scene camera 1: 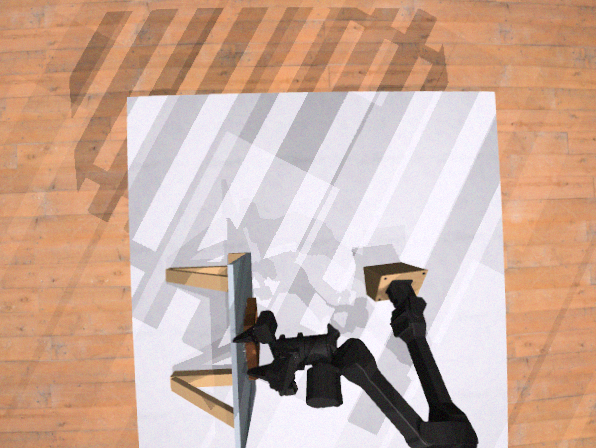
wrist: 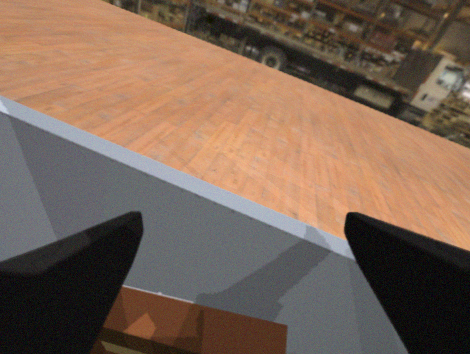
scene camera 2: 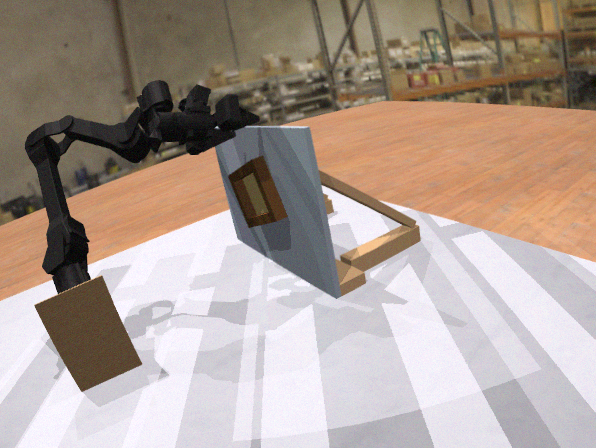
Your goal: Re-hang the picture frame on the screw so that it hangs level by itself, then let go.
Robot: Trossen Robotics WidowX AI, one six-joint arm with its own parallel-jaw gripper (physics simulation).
My gripper (scene camera 2: 246, 126) is open, holding nothing. Also in view: a brown picture frame (scene camera 2: 252, 183). Also in view: a grey wall panel (scene camera 2: 301, 243) and a wooden brace (scene camera 2: 328, 181).
The brown picture frame is seen too in scene camera 1 (scene camera 1: 252, 353) and in the wrist view (wrist: 136, 314). My gripper shows as well in scene camera 1 (scene camera 1: 240, 356) and in the wrist view (wrist: 244, 221). The grey wall panel is seen too in the wrist view (wrist: 201, 243).
